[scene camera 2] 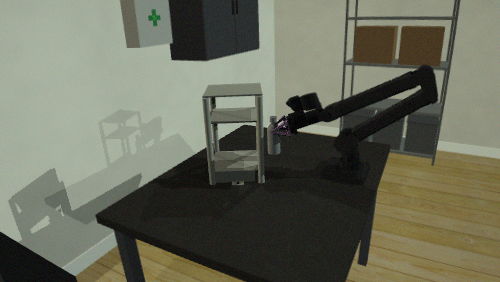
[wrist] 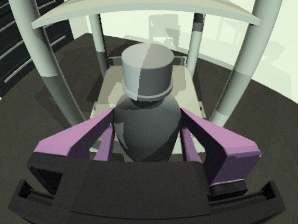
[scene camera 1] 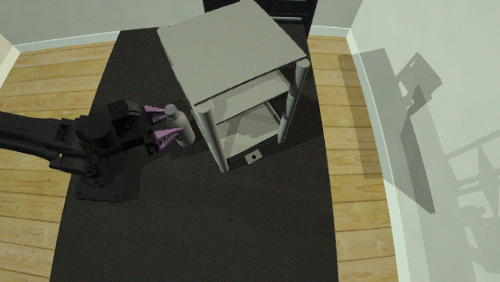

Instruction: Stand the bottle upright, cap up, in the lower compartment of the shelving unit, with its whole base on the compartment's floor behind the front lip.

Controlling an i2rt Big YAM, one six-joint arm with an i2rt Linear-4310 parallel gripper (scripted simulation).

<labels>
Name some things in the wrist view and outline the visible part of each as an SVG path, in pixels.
The gripper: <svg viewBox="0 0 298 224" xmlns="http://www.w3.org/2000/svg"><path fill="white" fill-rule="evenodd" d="M8 206L9 210L31 224L265 224L286 210L278 188L272 180L268 181L260 191L244 195L248 191L244 179L261 158L261 151L256 143L202 119L185 108L180 108L182 123L179 131L183 161L111 161L115 139L113 124L115 108L111 107L92 119L41 140L26 165L29 171L50 194L34 190L26 180L21 179ZM191 133L206 151L206 159L203 164L194 146ZM104 133L94 160L90 160L90 148Z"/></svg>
A grey bottle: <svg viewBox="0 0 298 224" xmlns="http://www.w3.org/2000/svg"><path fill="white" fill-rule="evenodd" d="M135 44L126 48L121 55L124 74L122 87L125 93L119 98L114 109L113 124L125 162L169 162L182 123L180 106L171 94L173 89L172 70L174 54L169 48L160 44Z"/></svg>
</labels>
